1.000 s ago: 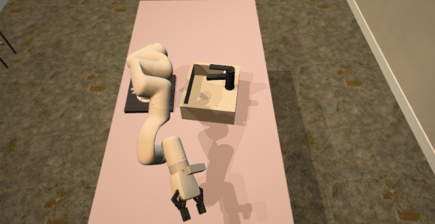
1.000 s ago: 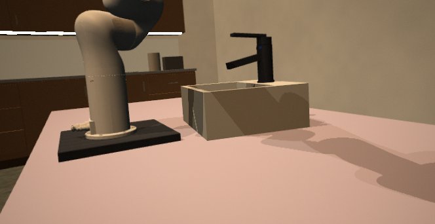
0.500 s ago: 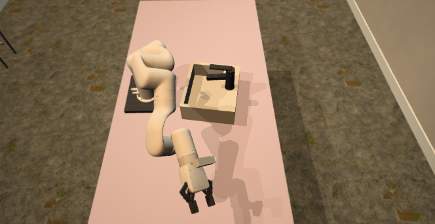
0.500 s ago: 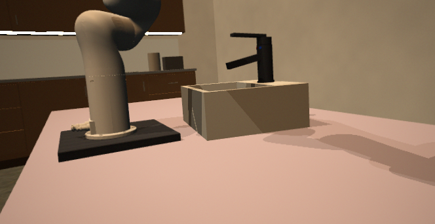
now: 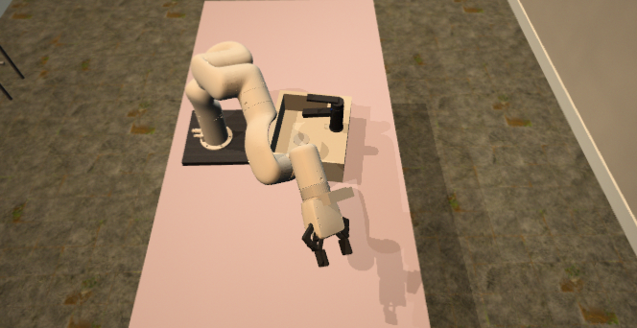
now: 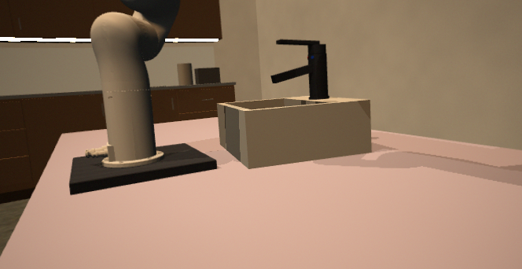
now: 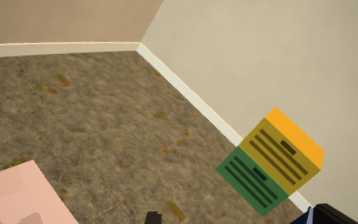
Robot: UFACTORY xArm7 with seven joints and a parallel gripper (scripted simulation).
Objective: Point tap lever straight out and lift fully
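The lever lies 610 mm to the left of my hand, 80 mm below it and 40 mm behind it. Also, from my hand: beige sink basin 620 mm to the left, 310 mm below, 100 mm behind; then black mixer tap 610 mm to the left, 120 mm below, 10 mm behind.
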